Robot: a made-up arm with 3 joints. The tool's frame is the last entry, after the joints. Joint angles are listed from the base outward. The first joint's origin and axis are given. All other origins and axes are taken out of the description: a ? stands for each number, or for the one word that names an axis. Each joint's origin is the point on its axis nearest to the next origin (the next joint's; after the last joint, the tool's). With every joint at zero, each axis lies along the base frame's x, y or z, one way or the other. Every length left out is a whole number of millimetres.
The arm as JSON. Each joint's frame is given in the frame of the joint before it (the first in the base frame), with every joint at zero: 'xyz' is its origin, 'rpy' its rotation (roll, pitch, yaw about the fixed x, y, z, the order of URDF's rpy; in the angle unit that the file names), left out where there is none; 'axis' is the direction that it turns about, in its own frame. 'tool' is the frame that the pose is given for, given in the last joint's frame.
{
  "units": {
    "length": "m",
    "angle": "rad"
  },
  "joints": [
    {
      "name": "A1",
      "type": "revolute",
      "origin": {
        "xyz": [
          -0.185,
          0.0,
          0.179
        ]
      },
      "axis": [
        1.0,
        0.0,
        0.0
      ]
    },
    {
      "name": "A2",
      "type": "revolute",
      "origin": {
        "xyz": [
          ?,
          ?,
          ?
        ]
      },
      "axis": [
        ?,
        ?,
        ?
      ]
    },
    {
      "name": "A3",
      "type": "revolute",
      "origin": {
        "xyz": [
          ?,
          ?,
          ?
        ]
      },
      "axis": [
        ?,
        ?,
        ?
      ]
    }
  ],
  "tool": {
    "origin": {
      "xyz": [
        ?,
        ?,
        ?
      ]
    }
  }
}
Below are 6 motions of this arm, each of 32 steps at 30 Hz.
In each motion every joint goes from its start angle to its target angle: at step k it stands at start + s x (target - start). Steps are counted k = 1, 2, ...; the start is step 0. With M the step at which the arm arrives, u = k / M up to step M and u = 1 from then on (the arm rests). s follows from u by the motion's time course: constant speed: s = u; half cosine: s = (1 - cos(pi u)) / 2; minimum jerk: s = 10 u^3 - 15 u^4 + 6 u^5.
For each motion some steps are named. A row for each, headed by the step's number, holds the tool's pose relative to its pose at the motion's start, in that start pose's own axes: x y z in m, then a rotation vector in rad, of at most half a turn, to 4 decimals.
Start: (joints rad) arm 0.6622 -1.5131 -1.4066
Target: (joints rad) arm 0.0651 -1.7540 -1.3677
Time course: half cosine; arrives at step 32
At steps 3, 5, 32:
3: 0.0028 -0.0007 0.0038 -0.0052 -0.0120 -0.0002
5: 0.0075 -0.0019 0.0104 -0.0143 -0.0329 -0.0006
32: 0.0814 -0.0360 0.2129 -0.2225 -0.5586 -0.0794

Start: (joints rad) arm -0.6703 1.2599 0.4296
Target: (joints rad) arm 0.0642 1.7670 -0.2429
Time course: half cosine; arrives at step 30
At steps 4, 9, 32:
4: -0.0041 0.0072 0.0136 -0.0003 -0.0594 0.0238
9: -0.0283 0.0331 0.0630 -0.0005 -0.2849 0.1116
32: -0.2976 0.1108 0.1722 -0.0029 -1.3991 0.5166

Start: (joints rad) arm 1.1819 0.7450 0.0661
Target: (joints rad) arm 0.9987 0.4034 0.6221
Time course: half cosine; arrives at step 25
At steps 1, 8, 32:
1: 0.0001 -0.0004 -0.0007 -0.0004 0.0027 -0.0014
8: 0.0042 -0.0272 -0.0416 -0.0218 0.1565 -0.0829
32: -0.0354 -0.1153 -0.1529 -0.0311 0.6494 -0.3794

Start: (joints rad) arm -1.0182 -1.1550 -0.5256
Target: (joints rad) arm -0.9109 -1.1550 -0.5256
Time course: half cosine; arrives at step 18
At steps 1, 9, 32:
1: 0.0000 -0.0001 -0.0003 0.0003 0.0007 -0.0002
9: -0.0020 -0.0037 -0.0201 0.0187 0.0491 -0.0109
32: -0.0051 -0.0069 -0.0401 0.0375 0.0982 -0.0217

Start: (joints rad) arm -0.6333 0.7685 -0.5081
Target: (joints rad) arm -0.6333 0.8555 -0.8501
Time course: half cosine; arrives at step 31
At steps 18, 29, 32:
18: -0.0042 0.0168 0.0595 0.0314 -0.2138 0.0445
29: -0.0123 0.0248 0.0943 0.0542 -0.3383 0.0674
32: -0.0126 0.0250 0.0953 0.0549 -0.3418 0.0680

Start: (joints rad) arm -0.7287 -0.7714 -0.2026
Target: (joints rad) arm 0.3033 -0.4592 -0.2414
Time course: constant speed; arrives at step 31
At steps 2, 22, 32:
2: -0.0020 0.0027 -0.0139 0.0513 0.0434 0.0100
22: -0.0439 0.0492 -0.1075 0.6107 0.4236 0.0821
32: -0.0655 0.0710 -0.1227 0.8860 0.5617 0.0905

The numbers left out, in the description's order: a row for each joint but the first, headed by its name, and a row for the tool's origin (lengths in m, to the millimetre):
A2: xyz 0.0 -0.097 0.091, axis 0.0 0.0 1.0
A3: xyz 0.093 0.163 0.0, axis 0.0 1.0 0.0
tool: xyz 0.254 0.0 -0.046

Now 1 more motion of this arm.
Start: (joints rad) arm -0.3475 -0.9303 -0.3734
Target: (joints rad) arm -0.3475 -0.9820 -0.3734
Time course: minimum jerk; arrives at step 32
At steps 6, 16, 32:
6: 0.0004 -0.0009 -0.0001 -0.0009 0.0000 -0.0023
16: 0.0038 -0.0090 -0.0015 -0.0094 0.0000 -0.0241
32: 0.0074 -0.0181 -0.0029 -0.0189 0.0000 -0.0481

